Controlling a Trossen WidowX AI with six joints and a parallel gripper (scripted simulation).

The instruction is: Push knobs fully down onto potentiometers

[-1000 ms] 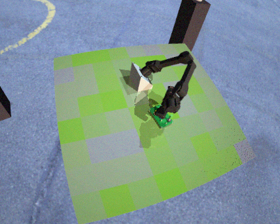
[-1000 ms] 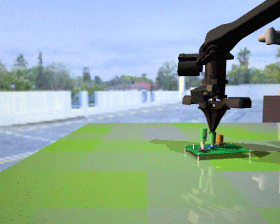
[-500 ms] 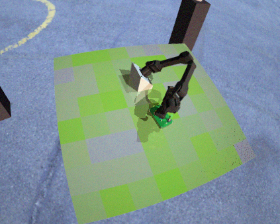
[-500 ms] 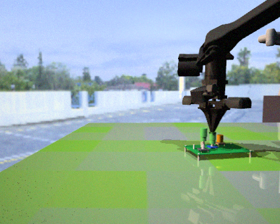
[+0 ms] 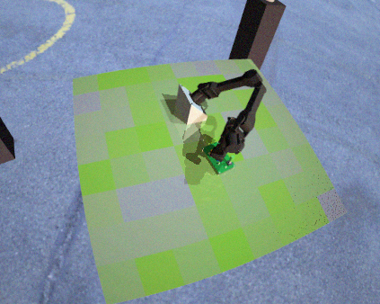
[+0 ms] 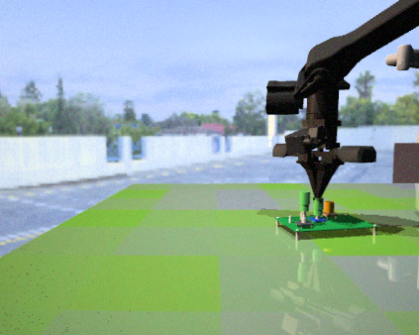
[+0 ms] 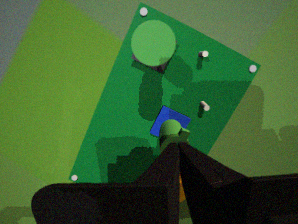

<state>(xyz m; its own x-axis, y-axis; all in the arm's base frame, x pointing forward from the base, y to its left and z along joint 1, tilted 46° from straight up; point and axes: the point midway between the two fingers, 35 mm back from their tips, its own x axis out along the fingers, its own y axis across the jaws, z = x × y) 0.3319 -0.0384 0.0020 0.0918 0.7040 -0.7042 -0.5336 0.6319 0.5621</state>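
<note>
Now: gripper tip 10 mm above the green knob.
</note>
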